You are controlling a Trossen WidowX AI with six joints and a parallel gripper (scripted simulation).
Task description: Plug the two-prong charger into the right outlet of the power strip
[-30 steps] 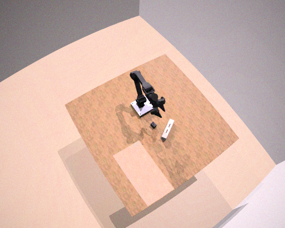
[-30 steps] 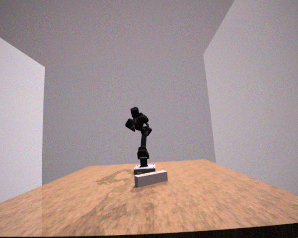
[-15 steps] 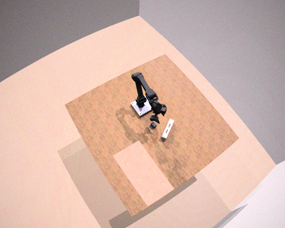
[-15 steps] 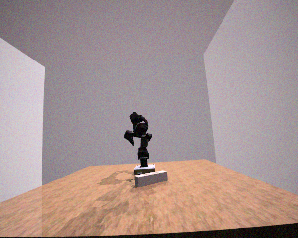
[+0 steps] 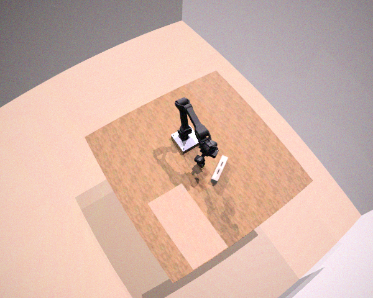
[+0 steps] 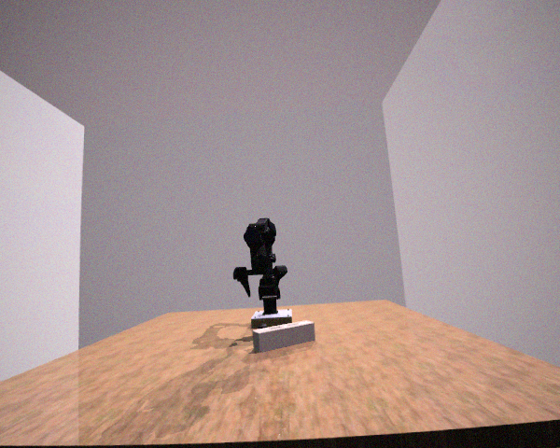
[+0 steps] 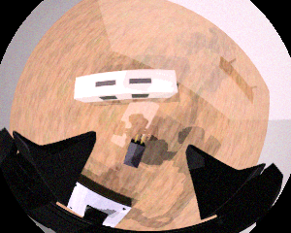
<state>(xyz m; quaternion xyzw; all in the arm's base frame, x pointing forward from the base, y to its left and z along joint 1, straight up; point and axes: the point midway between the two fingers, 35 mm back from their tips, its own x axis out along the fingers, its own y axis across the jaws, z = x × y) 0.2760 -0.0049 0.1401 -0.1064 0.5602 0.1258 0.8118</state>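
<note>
Right now the dark two-prong charger is 3 cm behind my gripper tip, 1 cm to the right of it and 13 cm below it.
</note>
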